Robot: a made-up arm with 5 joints.
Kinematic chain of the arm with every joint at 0, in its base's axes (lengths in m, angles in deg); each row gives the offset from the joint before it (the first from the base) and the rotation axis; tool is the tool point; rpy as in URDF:
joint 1: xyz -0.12 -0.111 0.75 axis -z
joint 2: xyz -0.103 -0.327 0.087 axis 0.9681 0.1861 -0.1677
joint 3: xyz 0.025 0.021 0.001 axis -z
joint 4: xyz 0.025 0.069 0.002 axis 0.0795 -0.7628 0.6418
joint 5: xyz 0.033 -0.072 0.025 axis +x
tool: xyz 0.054 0.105 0.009 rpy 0 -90 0
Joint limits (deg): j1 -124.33..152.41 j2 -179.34..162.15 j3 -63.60..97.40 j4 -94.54..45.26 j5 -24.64..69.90
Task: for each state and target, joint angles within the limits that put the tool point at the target. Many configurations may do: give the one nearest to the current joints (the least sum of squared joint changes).
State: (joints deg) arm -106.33 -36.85 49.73 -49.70 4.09
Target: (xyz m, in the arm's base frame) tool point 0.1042 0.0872 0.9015
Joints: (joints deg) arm -121.94 -50.07 46.78 -30.28 22.05
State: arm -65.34 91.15 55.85 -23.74 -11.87
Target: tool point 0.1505 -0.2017 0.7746
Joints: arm -65.55 95.48 47.54 -29.81 -22.12
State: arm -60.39 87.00 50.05 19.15 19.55
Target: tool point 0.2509 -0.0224 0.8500
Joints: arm -91.53 76.23 37.46 15.94 1.95
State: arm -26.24 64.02 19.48 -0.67 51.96
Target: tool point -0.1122 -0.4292 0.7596
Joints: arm 4.21 92.68 37.54 -49.82 13.39
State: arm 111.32 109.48 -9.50 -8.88 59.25
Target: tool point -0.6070 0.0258 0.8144
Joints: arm 100.35 132.41 -49.21 23.60 56.83
